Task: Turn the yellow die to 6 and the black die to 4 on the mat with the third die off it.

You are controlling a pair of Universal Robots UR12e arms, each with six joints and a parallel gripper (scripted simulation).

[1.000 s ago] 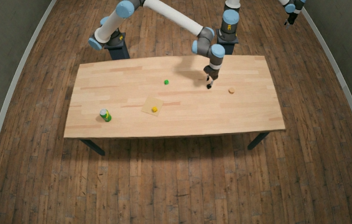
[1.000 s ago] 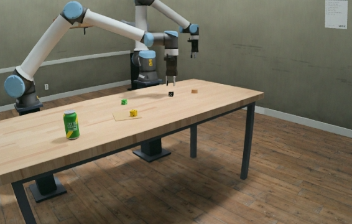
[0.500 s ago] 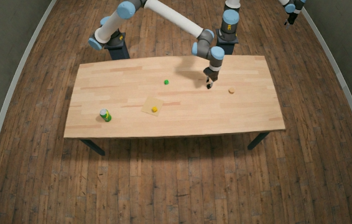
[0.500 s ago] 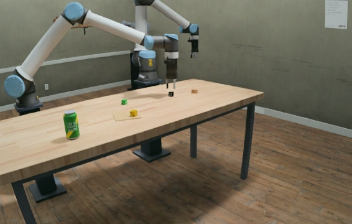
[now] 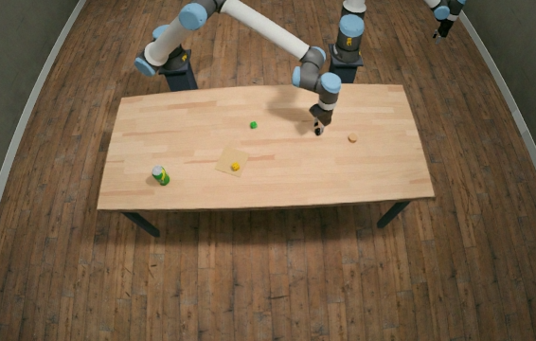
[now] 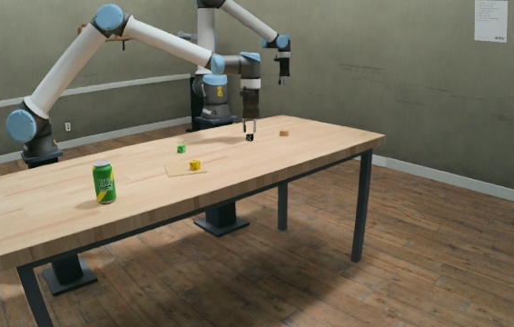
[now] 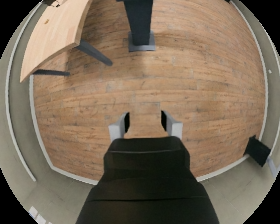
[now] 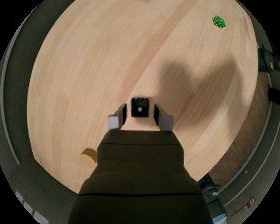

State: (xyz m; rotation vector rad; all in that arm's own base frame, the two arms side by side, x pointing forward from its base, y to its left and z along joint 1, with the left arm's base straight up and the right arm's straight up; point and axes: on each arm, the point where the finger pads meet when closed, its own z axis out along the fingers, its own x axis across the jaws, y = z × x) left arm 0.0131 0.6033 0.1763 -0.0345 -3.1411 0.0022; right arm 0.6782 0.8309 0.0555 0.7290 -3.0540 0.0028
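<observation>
The black die is 4 cm below my right hand. Round my right hand: green die 34 cm to the right, 5 cm behind, 4 cm below; small round wooden piece 18 cm to the left, 4 cm below, 4 cm ahead; yellow die 43 cm to the right, 19 cm ahead, 4 cm below.
</observation>
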